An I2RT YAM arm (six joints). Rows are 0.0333 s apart.
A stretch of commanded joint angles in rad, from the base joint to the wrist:
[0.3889 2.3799 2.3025 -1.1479 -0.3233 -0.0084]
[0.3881 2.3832 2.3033 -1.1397 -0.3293 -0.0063]
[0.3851 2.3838 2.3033 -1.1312 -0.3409 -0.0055]
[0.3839 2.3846 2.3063 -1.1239 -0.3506 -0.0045]
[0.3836 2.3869 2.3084 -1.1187 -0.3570 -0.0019]
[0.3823 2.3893 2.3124 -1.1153 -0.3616 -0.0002]
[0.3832 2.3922 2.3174 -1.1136 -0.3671 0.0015]
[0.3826 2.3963 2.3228 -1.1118 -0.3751 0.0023]
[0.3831 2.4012 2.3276 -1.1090 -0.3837 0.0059]
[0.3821 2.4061 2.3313 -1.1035 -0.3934 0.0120]
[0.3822 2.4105 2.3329 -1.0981 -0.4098 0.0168]
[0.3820 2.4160 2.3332 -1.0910 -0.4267 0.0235]
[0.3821 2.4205 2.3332 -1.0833 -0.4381 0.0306]
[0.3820 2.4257 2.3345 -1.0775 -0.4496 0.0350]
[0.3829 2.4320 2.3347 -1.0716 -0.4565 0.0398]
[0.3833 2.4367 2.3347 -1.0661 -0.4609 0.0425]
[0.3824 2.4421 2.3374 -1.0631 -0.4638 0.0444]
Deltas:
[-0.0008 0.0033 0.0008 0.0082 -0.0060 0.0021]
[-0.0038 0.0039 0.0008 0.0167 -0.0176 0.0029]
[-0.0050 0.0047 0.0038 0.0240 -0.0273 0.0039]
[-0.0053 0.0070 0.0059 0.0292 -0.0337 0.0065]
[-0.0066 0.0094 0.0099 0.0326 -0.0383 0.0082]
[-0.0057 0.0123 0.0149 0.0343 -0.0438 0.0099]
[-0.0063 0.0164 0.0203 0.0361 -0.0518 0.0107]
[-0.0058 0.0213 0.0251 0.0389 -0.0604 0.0143]
[-0.0068 0.0262 0.0288 0.0444 -0.0701 0.0204]
[-0.0067 0.0306 0.0304 0.0498 -0.0865 0.0252]
[-0.0069 0.0361 0.0307 0.0569 -0.1034 0.0319]
[-0.0068 0.0406 0.0307 0.0646 -0.1148 0.0390]
[-0.0069 0.0458 0.0320 0.0704 -0.1263 0.0434]
[-0.0060 0.0521 0.0322 0.0763 -0.1332 0.0482]
[-0.0056 0.0568 0.0322 0.0818 -0.1376 0.0509]
[-0.0065 0.0622 0.0349 0.0848 -0.1405 0.0528]

